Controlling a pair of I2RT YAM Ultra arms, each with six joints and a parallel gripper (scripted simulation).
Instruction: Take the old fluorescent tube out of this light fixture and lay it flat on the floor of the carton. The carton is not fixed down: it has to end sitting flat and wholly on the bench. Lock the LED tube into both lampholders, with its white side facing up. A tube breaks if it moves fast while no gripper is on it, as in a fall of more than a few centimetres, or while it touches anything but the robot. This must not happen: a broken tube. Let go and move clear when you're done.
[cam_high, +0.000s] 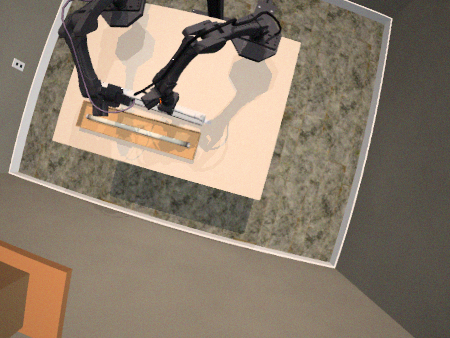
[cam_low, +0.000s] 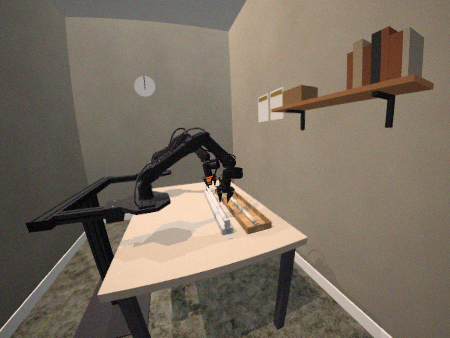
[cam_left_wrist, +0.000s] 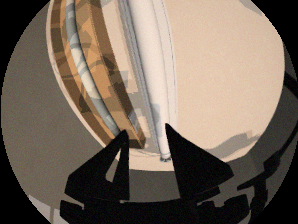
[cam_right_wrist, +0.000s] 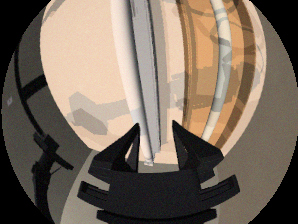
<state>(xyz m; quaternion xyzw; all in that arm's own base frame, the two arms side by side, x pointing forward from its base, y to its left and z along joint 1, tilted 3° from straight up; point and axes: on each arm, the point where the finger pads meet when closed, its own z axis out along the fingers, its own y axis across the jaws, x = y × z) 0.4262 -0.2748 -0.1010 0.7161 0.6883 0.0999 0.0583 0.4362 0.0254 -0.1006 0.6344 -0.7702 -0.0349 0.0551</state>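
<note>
Right now the LED tube is 110 mm to the left of my right hand, 30 mm below it and 30 mm behind it. The rest, counted from my right hand: carton 120 mm ahead, 100 mm to the left, 80 mm below; then light fixture 110 mm to the left, 50 mm below, 30 mm behind; then old fluorescent tube 130 mm ahead, 100 mm to the left, 80 mm below.
</note>
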